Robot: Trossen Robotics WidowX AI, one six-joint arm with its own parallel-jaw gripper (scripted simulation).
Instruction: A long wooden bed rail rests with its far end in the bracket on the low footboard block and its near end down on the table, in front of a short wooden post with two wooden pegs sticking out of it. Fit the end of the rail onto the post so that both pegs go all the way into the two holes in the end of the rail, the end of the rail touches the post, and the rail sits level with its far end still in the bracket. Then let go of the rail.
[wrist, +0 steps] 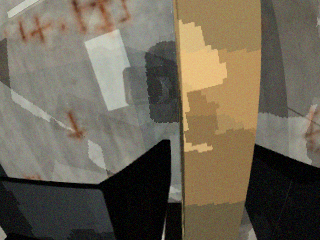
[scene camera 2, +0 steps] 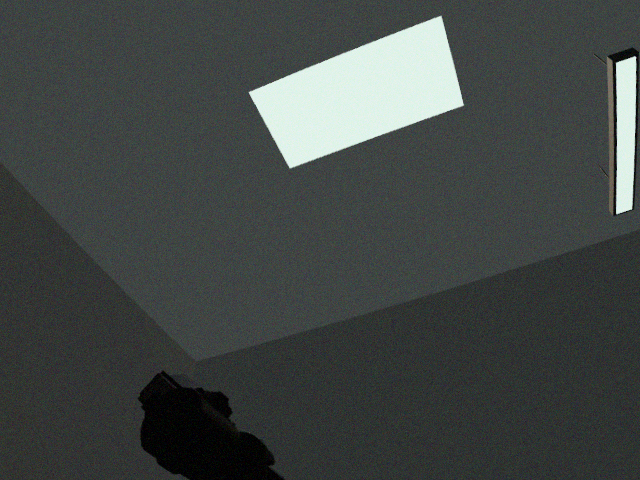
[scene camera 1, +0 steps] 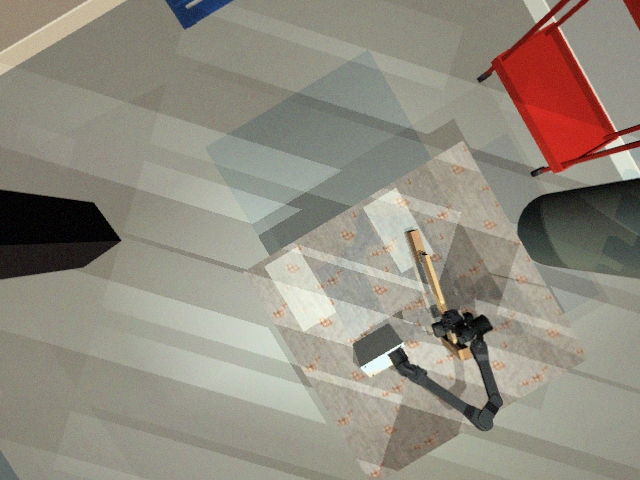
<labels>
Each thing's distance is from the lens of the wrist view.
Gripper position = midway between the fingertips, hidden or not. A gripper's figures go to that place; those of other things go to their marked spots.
gripper point(wrist: 199, 146): 0.10 m
wooden bed rail point(wrist: 218, 56): 0.04 m
</labels>
